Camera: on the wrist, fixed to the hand. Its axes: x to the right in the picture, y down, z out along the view.
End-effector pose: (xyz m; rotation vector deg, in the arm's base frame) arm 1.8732 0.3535 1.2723 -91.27 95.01 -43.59
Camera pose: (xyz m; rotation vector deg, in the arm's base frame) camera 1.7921 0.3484 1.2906 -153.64 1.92 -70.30
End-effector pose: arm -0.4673 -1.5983 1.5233 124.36 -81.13 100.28
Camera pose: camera -0.5469 -1.5793 1.5384 125.75 22.79 51.93
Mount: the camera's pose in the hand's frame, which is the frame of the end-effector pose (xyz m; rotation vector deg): 0.0030 0.0320 -0.0768 0.32 -8.71 -87.46
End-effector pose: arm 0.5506 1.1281 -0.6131 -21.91 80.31 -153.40
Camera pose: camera 0.5264 1.1702 -0.6807 63.73 -32.53 89.56
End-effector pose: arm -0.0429 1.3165 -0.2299 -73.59 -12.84 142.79
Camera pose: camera 0.0110 1.2869 -0.2860 -26.57 -47.76 69.41
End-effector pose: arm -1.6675 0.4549 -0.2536 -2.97 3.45 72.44
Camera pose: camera -1.6984 0.4618 -0.3306 0.67 -5.80 -14.91
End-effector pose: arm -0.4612 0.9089 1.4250 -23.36 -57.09 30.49
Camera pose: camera -0.4006 0.9300 1.3720 25.80 -66.25 -47.23
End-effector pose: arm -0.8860 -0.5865 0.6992 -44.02 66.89 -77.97
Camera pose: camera -0.9477 -0.5697 0.6459 -108.02 16.07 -137.29
